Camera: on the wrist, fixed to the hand. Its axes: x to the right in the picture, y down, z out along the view.
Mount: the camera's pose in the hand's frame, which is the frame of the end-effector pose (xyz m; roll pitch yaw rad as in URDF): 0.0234 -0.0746 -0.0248 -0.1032 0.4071 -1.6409
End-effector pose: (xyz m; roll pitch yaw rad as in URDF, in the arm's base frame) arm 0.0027 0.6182 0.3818 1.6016 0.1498 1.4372
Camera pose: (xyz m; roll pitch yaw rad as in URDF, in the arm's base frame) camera -0.0225 0.6338 0.3053 -2.7601 1.0836 -2.8375
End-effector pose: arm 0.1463 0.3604 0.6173 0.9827 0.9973 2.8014
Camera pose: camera 0.2013 0.3629 0.5565 -1.5353 0.4991 -0.1352
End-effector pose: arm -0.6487 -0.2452 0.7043 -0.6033 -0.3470 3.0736
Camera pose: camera -0.6581 -0.1689 0.7329 0.2883 -0.1609 1.3744
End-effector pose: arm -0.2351 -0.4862 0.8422 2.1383 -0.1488 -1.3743
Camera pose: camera -0.1693 -0.5042 0.7966 2.9299 0.5979 0.1731
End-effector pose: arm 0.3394 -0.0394 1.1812 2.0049 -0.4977 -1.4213
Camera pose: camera 0.3998 -0.0787 1.1421 2.4763 0.6619 -0.1874
